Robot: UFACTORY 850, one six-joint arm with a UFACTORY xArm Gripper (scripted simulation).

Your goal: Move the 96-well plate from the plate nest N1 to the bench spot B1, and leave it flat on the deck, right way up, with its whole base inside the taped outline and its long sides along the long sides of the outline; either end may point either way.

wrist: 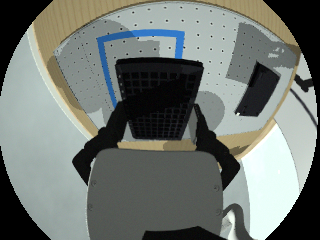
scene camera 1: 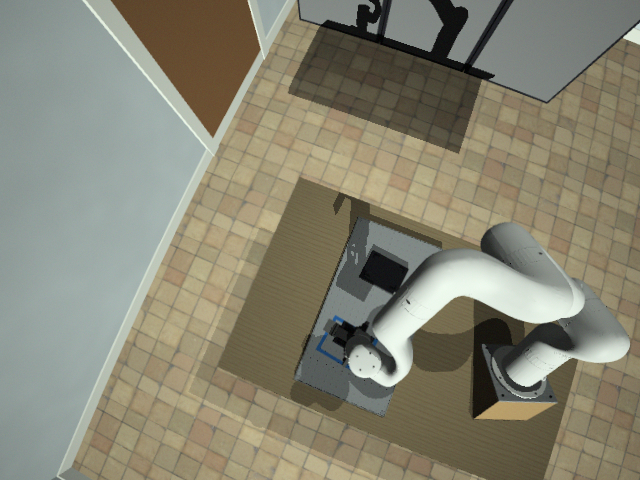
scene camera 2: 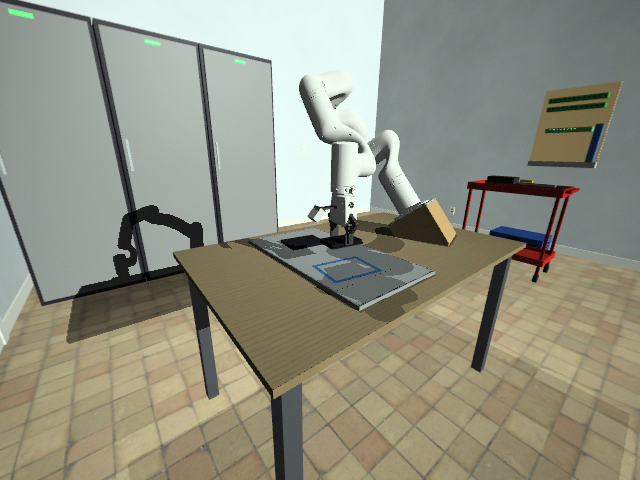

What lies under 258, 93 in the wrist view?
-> A black plate nest.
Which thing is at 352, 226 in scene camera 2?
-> My gripper.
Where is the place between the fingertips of my gripper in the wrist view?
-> At 158, 110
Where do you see a black plate nest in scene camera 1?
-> At 383, 272
